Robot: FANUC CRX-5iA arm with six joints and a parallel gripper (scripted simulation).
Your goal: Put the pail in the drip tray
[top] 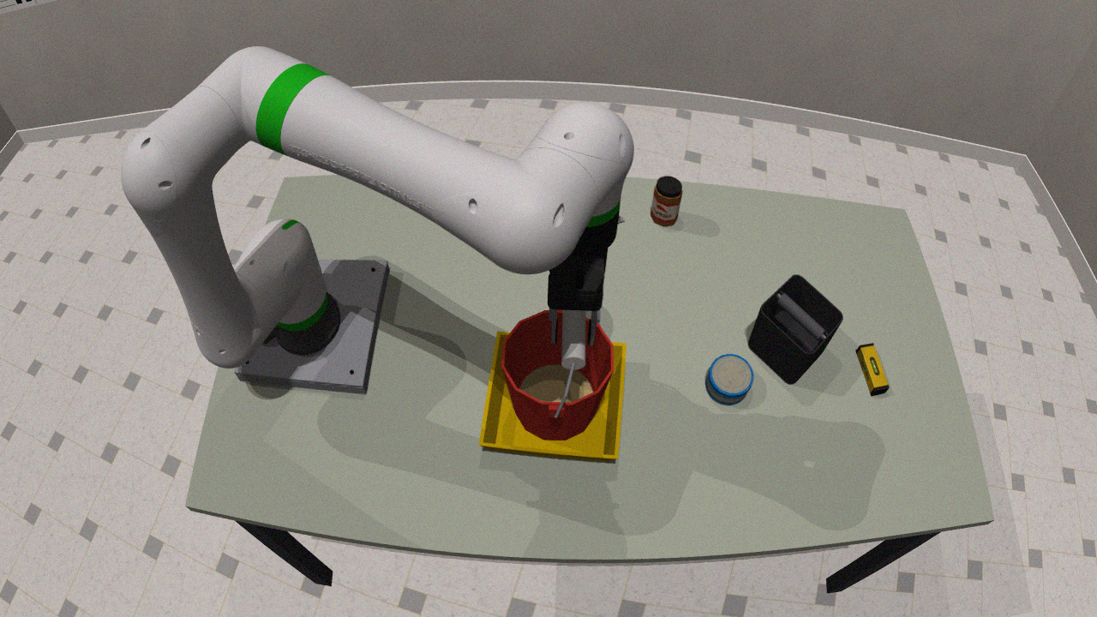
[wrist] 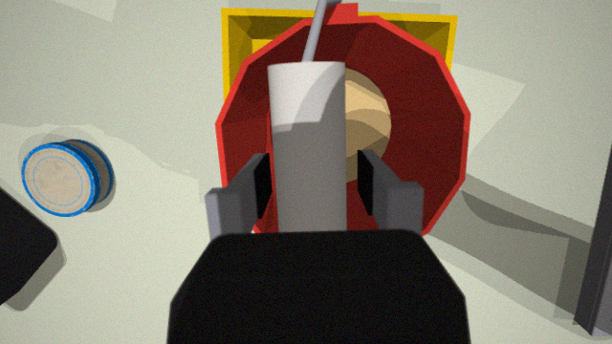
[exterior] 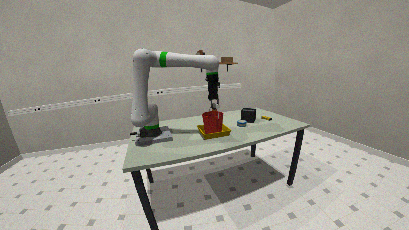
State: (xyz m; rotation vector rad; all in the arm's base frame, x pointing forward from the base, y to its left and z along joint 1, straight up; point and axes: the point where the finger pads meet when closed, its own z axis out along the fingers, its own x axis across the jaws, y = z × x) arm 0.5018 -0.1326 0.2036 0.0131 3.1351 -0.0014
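My gripper is now 30 mm above the pail handle and 10 mm past it. From my hand the other things lie so: red pail: 90 mm below, 10 mm behind; then yellow drip tray: 220 mm below, 20 mm behind; then jar: 460 mm to the left, 200 mm ahead, 180 mm below.
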